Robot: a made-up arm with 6 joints.
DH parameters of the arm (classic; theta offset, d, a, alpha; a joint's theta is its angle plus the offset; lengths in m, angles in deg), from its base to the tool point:
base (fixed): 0 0.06 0 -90
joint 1: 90 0.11 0.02 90
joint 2: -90 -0.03 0.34 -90
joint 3: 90 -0.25 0.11 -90
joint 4: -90 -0.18 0.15 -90
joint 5: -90 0.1 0.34 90
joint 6: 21.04 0 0.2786 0
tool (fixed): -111.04 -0.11 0 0
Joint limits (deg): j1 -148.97..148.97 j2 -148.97..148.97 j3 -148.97..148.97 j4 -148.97..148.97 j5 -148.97..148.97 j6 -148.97..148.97
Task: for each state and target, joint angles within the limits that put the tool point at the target. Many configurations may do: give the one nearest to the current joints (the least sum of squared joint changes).
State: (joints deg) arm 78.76 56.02 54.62 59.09 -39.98 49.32
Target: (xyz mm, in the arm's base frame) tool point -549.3 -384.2 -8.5
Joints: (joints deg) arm 94.29 106.44 62.54 82.32 -66.09 39.55
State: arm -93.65 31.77 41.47 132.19 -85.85 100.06
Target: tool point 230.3 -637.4 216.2
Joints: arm -106.60 49.97 35.05 130.11 -112.54 71.72
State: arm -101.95 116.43 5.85 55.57 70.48 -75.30
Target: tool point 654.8 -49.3 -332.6
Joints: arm -135.65 112.12 16.42 95.81 53.63 -69.47
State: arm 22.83 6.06 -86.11 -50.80 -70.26 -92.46
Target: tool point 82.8 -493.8 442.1
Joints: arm 25.62 11.70 -87.78 -51.26 -72.01 -94.67
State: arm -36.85 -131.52 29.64 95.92 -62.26 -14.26
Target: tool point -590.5 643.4 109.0
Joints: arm -79.21 -116.07 61.81 106.10 -105.30 -21.62
